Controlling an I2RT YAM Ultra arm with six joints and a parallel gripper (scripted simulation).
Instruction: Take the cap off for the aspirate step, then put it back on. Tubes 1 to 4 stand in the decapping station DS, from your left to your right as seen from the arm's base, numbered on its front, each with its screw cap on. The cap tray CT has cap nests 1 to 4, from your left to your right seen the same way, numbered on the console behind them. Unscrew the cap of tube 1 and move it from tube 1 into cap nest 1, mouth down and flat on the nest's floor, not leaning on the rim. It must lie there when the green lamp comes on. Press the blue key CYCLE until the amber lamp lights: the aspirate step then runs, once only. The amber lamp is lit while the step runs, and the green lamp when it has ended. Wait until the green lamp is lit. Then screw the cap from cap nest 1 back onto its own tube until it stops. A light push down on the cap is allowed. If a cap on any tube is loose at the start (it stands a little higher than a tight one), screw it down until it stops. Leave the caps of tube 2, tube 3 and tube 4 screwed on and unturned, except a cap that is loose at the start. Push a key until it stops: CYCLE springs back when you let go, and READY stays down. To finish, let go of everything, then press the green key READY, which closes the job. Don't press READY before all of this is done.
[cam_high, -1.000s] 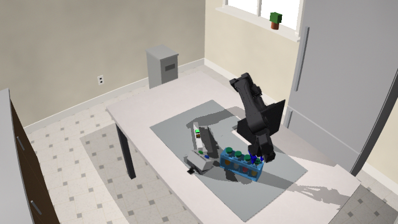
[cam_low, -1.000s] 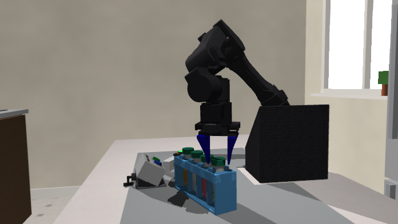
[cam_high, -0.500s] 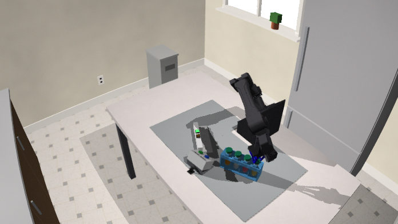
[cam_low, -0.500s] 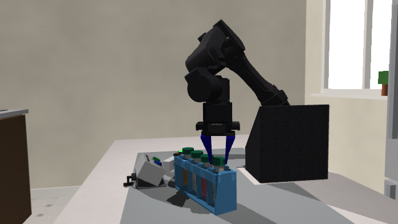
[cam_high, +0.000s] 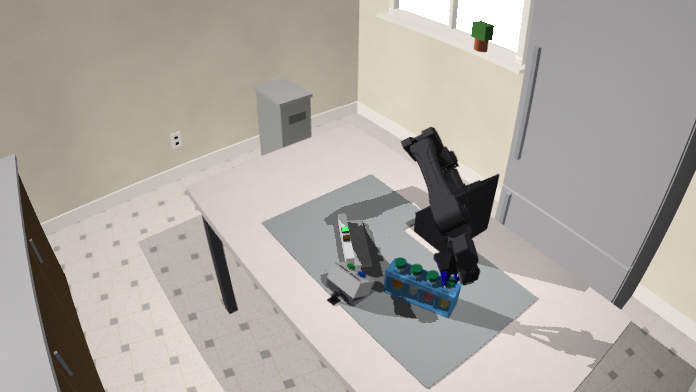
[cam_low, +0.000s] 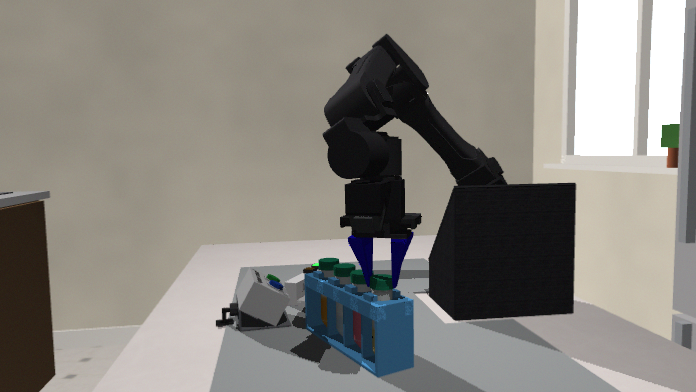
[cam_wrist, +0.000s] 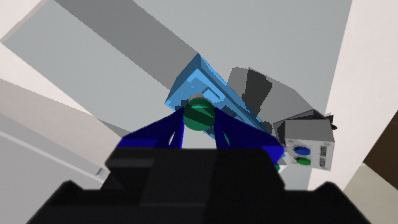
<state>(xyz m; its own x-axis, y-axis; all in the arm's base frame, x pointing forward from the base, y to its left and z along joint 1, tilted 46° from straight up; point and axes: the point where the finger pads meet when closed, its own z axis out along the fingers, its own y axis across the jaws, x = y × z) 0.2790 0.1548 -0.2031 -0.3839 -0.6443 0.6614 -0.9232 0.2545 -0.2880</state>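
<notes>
The green cap is right at my hand. The rest, counted from my hand: blue key: 150 mm ahead, 210 mm to the right, 50 mm below; then green key: 160 mm ahead, 250 mm to the right, 50 mm below; then grey key box: 170 mm ahead, 230 mm to the right, 70 mm below.
</notes>
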